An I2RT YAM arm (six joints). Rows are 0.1 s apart.
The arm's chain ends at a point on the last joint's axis. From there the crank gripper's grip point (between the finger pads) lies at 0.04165 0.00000 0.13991 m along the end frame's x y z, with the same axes.
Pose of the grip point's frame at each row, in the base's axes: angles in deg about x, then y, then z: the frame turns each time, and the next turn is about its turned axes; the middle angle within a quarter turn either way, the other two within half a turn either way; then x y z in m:
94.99, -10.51, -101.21, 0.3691, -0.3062, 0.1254
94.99, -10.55, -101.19, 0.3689, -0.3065, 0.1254
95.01, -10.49, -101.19, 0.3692, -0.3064, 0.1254
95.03, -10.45, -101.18, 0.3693, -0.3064, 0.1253
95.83, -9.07, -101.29, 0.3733, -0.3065, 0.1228
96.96, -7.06, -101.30, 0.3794, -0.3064, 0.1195
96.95, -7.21, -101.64, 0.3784, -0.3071, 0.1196
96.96, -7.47, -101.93, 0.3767, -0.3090, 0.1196
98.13, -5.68, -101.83, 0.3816, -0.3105, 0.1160
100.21, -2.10, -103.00, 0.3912, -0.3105, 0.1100
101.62, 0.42, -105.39, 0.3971, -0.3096, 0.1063
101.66, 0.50, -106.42, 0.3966, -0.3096, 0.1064
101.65, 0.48, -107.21, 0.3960, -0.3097, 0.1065
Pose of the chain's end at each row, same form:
94.99, -10.51, -101.21, 0.4026, -0.1742, 0.1779
94.99, -10.55, -101.19, 0.4025, -0.1745, 0.1779
95.01, -10.49, -101.19, 0.4026, -0.1744, 0.1780
95.03, -10.45, -101.18, 0.4026, -0.1744, 0.1779
95.83, -9.07, -101.29, 0.4034, -0.1745, 0.1773
96.96, -7.06, -101.30, 0.4047, -0.1745, 0.1767
96.95, -7.21, -101.64, 0.4043, -0.1753, 0.1768
96.96, -7.47, -101.93, 0.4034, -0.1773, 0.1767
98.13, -5.68, -101.83, 0.4039, -0.1793, 0.1759
100.21, -2.10, -103.00, 0.4057, -0.1804, 0.1747
101.62, 0.42, -105.39, 0.4071, -0.1806, 0.1738
101.66, 0.50, -106.42, 0.4072, -0.1806, 0.1738
101.65, 0.48, -107.21, 0.4072, -0.1806, 0.1737

